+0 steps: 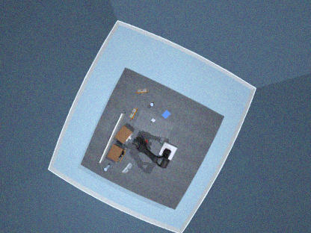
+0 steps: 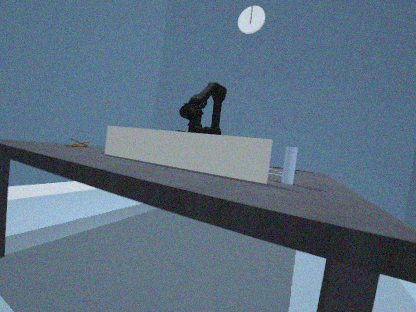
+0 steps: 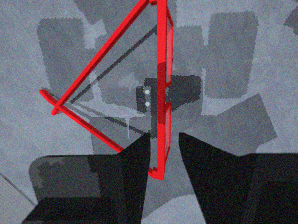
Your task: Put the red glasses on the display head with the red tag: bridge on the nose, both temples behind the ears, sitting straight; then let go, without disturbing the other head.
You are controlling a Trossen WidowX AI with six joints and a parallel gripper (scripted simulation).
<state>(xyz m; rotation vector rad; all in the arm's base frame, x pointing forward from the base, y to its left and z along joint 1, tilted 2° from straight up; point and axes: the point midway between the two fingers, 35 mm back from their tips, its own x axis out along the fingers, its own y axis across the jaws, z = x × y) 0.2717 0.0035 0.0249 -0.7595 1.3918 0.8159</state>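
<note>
My gripper tip is now 10 mm short of the small white disc, 260 mm to the left of it and 10 mm above it. The rest, counted from my gripper tip: long pale board: 340 mm ahead, 110 mm to the left, 20 mm above; then blue square: 100 mm behind, 370 mm to the right, 30 mm below.
</note>
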